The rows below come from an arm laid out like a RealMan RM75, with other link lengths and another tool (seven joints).
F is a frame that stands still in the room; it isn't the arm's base.
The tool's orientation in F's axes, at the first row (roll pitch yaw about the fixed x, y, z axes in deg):
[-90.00, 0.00, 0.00]
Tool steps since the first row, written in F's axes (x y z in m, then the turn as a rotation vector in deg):
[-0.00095, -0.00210, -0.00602, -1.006, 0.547, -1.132]
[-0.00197, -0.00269, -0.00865, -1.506, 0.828, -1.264]
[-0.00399, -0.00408, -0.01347, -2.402, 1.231, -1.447]
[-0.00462, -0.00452, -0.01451, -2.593, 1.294, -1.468]
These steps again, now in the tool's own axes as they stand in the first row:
[-0.00095, 0.00602, -0.00210, -1.006, 1.132, 0.547]
[-0.00197, 0.00865, -0.00269, -1.506, 1.264, 0.828]
[-0.00399, 0.01347, -0.00408, -2.402, 1.447, 1.231]
[-0.00462, 0.01451, -0.00452, -2.593, 1.468, 1.294]

